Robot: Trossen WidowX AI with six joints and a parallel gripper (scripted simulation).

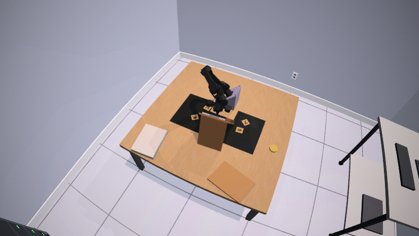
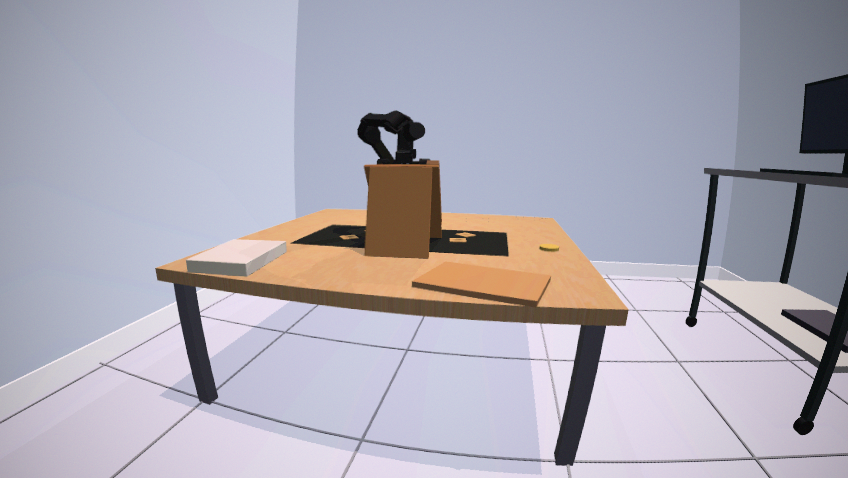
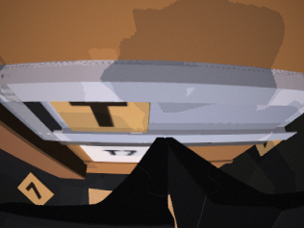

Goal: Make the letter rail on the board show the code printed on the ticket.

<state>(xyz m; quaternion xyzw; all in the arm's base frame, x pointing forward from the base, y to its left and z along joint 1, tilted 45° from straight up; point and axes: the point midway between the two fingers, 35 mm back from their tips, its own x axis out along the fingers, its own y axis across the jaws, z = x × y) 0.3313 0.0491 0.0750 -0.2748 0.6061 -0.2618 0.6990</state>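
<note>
The white ticket is 9 cm below my gripper tip, 4 cm to the left of it and 4 cm behind it. Round my gripper tip: thin panel: 42 cm ahead, 26 cm to the left, 19 cm below; white slab: 47 cm to the right, 32 cm ahead, 18 cm below.
</note>
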